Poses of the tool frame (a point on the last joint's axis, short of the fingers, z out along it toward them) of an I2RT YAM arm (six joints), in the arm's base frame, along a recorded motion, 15 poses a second.
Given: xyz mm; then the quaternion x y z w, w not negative.
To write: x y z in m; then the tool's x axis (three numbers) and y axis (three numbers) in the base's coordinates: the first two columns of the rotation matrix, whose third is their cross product. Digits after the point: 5 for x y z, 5 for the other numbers.
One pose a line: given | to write
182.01 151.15 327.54 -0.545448 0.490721 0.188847 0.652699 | 0.18201 0.15115 0.32754 0.44706 -0.28881 -0.84660 -0.78185 0.33365 -0.52668
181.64 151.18 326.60 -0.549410 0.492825 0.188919 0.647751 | 0.18164 0.15118 0.32660 0.44287 -0.29678 -0.84604 -0.78627 0.32492 -0.52555
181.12 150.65 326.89 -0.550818 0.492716 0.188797 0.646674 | 0.18112 0.15065 0.32689 0.44317 -0.29861 -0.84524 -0.78697 0.32191 -0.52635
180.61 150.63 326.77 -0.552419 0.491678 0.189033 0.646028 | 0.18061 0.15063 0.32677 0.44504 -0.29898 -0.84413 -0.78747 0.31820 -0.52787
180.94 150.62 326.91 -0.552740 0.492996 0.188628 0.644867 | 0.18094 0.15062 0.32691 0.44275 -0.30172 -0.84436 -0.78828 0.31780 -0.52690
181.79 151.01 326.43 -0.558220 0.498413 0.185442 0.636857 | 0.18179 0.15101 0.32643 0.43439 -0.32025 -0.84187 -0.79265 0.30800 -0.52616
